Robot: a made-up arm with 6 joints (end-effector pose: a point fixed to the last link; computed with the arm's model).
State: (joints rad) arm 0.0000 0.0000 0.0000 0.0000 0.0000 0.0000
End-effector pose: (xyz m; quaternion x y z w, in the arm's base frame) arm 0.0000 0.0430 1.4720 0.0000 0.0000 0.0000 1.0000
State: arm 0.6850 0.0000 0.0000 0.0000 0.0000 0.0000
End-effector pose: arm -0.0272 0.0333 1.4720 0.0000 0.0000 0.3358 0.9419
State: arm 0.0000 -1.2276 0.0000 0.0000 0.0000 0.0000
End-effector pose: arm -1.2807 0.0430 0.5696 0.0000 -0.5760 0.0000 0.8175
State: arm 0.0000 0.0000 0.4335 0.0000 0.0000 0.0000
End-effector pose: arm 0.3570 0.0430 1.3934 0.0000 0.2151 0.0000 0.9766
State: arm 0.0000 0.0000 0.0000 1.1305 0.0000 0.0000
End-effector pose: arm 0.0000 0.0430 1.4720 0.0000 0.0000 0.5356 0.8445
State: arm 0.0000 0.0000 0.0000 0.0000 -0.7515 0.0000
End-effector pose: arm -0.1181 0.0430 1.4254 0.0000 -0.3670 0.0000 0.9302
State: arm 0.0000 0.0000 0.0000 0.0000 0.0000 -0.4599
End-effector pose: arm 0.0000 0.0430 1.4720 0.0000 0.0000 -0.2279 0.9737
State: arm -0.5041 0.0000 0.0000 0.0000 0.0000 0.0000
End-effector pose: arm 0.0208 0.0377 1.4720 0.0000 0.0000 -0.2494 0.9684
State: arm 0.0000 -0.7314 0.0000 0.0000 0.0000 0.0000
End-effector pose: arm -0.9084 0.0430 1.1242 0.0000 -0.3576 0.0000 0.9339
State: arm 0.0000 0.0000 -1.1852 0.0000 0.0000 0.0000
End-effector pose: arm -0.7876 0.0430 0.9417 0.0000 -0.5585 0.0000 0.8295
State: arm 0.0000 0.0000 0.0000 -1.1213 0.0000 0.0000
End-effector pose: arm 0.0000 0.0430 1.4720 0.0000 0.0000 -0.5317 0.8469
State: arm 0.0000 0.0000 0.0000 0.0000 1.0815 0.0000
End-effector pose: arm 0.1527 0.0430 1.3803 0.0000 0.5148 0.0000 0.8573
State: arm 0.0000 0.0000 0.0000 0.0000 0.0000 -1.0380
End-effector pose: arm 0.0000 0.0430 1.4720 0.0000 0.0000 -0.4960 0.8683
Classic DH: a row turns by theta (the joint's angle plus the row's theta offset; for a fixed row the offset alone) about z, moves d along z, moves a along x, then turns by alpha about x. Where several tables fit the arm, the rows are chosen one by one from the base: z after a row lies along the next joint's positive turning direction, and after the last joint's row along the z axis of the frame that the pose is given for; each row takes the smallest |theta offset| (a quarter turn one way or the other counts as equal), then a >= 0, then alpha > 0; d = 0 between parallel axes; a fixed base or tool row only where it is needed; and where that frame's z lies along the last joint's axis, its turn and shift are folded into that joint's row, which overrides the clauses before.
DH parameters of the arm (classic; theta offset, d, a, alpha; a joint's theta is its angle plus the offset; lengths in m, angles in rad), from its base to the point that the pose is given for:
joint 1: 0 0.112 0 -1.5708
joint 2: -1.5708 0 0.51 0
joint 3: 1.5708 0.043 0 1.5708
joint 4: 0 0.677 0 -1.5708
joint 5: 0 0 0 1.5708
joint 6: 0 0.173 0 0

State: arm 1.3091 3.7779 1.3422 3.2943 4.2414 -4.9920
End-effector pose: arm -0.2691 -0.7479 0.0790 -0.4234 -0.0800 -0.2436 0.8689
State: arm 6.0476 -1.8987 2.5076 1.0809 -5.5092 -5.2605
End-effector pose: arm 0.0562 0.1405 0.5720 0.2874 0.4670 0.7269 0.4134
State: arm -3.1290 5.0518 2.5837 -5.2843 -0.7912 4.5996
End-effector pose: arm -0.2850 0.0569 0.5199 -0.4762 0.0958 0.7358 0.4718
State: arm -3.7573 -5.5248 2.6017 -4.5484 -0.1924 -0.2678
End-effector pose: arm -0.1382 0.0851 -0.3433 -0.5078 0.8473 -0.0741 0.1370
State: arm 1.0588 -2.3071 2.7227 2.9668 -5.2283 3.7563
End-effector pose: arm -0.1611 -0.1454 0.5268 0.0118 -0.3182 0.6588 0.6816
